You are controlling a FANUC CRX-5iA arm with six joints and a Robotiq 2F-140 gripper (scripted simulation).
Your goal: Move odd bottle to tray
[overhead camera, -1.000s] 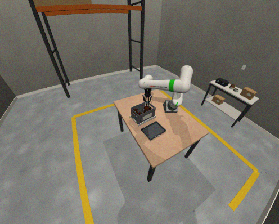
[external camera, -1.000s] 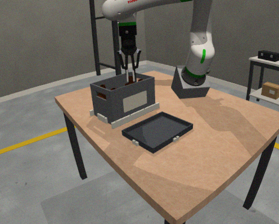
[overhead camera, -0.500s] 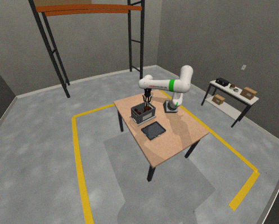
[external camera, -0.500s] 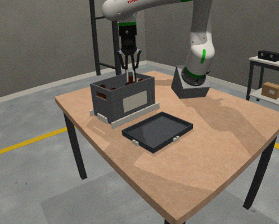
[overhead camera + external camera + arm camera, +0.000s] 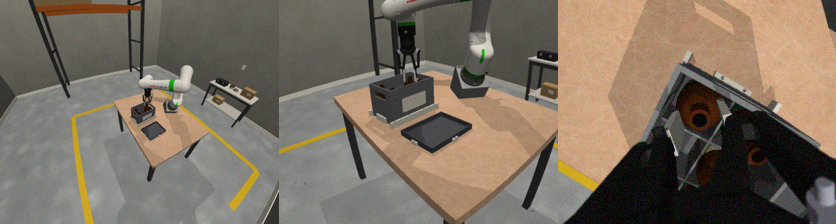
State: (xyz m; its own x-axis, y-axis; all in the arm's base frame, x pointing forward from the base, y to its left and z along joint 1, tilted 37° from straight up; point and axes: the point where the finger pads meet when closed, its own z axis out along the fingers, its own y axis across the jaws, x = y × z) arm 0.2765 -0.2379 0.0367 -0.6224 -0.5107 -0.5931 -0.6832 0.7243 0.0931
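Right now the bottle is 80 mm below my hand. The rest, counted from my hand: dark tray (110 mm ahead, 320 mm to the left, 160 mm below); then dark grey crate (90 mm ahead, 50 mm to the left, 90 mm below).
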